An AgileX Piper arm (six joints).
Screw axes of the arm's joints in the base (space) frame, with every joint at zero. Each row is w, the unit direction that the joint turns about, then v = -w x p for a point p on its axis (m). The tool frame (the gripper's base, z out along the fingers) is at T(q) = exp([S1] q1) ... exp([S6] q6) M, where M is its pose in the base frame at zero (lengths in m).
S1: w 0 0 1 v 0.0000 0.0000 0.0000
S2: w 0 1 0 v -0.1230 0.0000 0.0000
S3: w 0 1 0 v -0.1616 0.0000 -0.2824
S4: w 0.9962 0 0.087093 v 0.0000 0.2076 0.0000
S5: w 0 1 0 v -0.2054 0.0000 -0.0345
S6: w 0.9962 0 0.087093 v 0.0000 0.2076 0.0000
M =
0.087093 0 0.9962 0.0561
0 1 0 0.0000
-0.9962 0 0.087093 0.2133
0 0 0 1
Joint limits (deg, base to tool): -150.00..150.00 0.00..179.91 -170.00..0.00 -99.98..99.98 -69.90..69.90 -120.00..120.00
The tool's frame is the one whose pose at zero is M.
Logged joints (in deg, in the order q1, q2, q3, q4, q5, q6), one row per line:
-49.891 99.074 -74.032 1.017 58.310 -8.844
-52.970 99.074 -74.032 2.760 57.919 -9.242
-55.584 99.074 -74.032 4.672 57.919 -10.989
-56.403 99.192 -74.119 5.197 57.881 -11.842
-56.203 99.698 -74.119 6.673 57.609 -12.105
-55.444 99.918 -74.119 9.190 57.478 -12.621
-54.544 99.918 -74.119 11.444 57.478 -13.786
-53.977 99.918 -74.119 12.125 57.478 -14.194
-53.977 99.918 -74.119 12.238 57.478 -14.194
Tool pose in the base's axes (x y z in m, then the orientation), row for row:
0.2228 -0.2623 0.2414 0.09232 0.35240 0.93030 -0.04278
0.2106 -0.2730 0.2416 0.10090 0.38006 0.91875 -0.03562
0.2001 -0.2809 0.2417 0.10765 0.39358 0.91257 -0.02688
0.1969 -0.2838 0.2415 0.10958 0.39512 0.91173 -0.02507
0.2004 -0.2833 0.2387 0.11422 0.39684 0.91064 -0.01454
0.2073 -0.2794 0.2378 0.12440 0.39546 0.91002 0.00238
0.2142 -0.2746 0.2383 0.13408 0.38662 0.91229 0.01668
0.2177 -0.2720 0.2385 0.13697 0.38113 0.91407 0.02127
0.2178 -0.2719 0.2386 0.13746 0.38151 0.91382 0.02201
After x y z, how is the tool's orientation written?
As a quaternion, w x y z.
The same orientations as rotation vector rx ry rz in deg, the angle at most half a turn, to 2 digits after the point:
59.95 158.27 -7.28
64.34 155.53 -6.03
66.37 153.88 -4.53
66.55 153.56 -4.22
66.66 152.97 -2.44
66.04 151.98 0.40
64.21 151.52 2.77
63.20 151.57 3.53
63.24 151.49 3.65

